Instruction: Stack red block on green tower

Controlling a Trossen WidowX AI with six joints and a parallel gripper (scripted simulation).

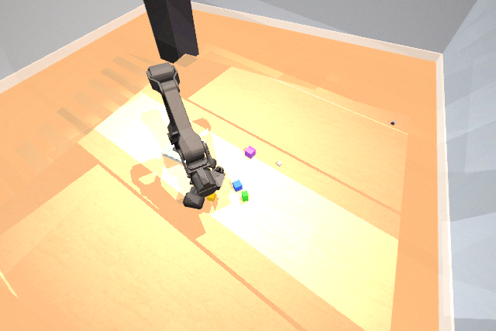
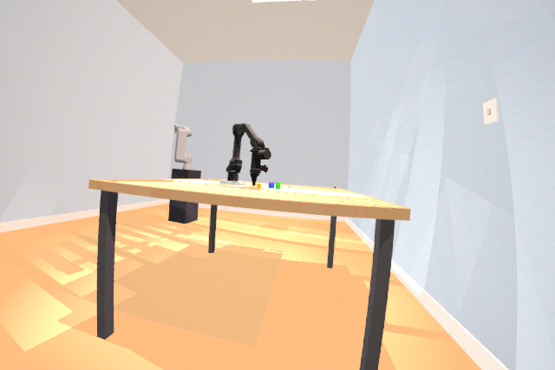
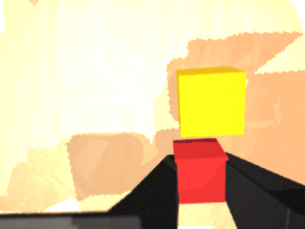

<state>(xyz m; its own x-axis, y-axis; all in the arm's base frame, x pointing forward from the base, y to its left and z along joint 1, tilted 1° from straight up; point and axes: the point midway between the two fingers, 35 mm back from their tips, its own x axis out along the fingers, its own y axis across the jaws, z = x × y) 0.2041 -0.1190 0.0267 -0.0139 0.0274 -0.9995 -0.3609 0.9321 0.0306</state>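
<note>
My gripper tip is now 30 mm short of the yellow block and 10 mm to the right of it. Round my gripper tip: blue block (90 mm to the left, 90 mm ahead); red block (right at my gripper tip); purple block (250 mm to the left, 40 mm ahead).
</note>
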